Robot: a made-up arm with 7 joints. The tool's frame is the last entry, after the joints.
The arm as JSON. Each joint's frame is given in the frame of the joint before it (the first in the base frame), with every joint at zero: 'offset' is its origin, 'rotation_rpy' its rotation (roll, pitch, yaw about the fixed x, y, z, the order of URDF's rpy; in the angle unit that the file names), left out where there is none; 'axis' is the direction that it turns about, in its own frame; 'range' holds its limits. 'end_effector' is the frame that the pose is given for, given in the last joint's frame.
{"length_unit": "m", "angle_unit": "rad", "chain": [
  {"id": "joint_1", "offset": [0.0, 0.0, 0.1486], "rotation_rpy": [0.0, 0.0, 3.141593], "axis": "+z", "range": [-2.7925, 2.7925]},
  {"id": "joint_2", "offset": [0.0, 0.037, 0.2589], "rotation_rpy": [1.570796, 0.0, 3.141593], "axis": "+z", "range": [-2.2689, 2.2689]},
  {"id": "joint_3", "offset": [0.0, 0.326, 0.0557], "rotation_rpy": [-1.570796, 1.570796, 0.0], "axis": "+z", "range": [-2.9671, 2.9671]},
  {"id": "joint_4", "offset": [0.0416, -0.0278, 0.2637], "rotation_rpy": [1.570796, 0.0, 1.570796], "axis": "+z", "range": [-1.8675, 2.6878]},
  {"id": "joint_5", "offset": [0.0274, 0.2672, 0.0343], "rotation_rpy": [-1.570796, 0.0, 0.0], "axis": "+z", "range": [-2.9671, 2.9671]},
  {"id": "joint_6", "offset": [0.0, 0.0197, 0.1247], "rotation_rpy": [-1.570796, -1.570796, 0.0], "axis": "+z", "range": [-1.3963, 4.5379]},
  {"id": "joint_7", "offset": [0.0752, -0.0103, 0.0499], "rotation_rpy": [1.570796, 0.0, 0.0], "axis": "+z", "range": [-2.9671, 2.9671]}
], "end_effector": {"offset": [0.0, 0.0, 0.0]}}
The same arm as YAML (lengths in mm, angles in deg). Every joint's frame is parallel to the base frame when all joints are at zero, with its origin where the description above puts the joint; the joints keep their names.
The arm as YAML. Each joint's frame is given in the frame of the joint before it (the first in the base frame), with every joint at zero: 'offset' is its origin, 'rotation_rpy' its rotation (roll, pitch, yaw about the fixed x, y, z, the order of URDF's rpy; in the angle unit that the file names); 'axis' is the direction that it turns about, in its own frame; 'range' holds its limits. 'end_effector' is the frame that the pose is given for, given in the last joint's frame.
length_unit: mm
angle_unit: deg
chain:
  - id: joint_1
    offset: [0.0, 0.0, 148.6]
    rotation_rpy: [0.0, 0.0, 0.0]
    axis: [0.0, 0.0, 1.0]
    range: [-160.0, 160.0]
  - id: joint_2
    offset: [0.0, -37.0, 258.9]
    rotation_rpy: [0.0, 0.0, 0.0]
    axis: [0.0, -1.0, 0.0]
    range: [-130.0, 130.0]
  - id: joint_3
    offset: [0.0, -55.7, 326.0]
    rotation_rpy: [0.0, 0.0, 0.0]
    axis: [0.0, 0.0, 1.0]
    range: [-170.0, 170.0]
  - id: joint_4
    offset: [27.8, 41.6, 263.7]
    rotation_rpy: [0.0, 0.0, 0.0]
    axis: [0.0, 1.0, 0.0]
    range: [-107.0, 154.0]
  - id: joint_5
    offset: [-27.4, 34.3, 267.2]
    rotation_rpy: [0.0, 0.0, 0.0]
    axis: [0.0, 0.0, 1.0]
    range: [-170.0, 170.0]
  - id: joint_6
    offset: [0.0, -19.7, 124.7]
    rotation_rpy: [0.0, 0.0, 0.0]
    axis: [0.0, -1.0, 0.0]
    range: [-80.0, 260.0]
  - id: joint_7
    offset: [10.3, -49.9, 75.2]
    rotation_rpy: [0.0, 0.0, 0.0]
    axis: [1.0, 0.0, 0.0]
    range: [-170.0, 170.0]
end_effector:
  offset: [0.0, 0.0, 0.0]
  rotation_rpy: [-180.0, -90.0, 0.0]

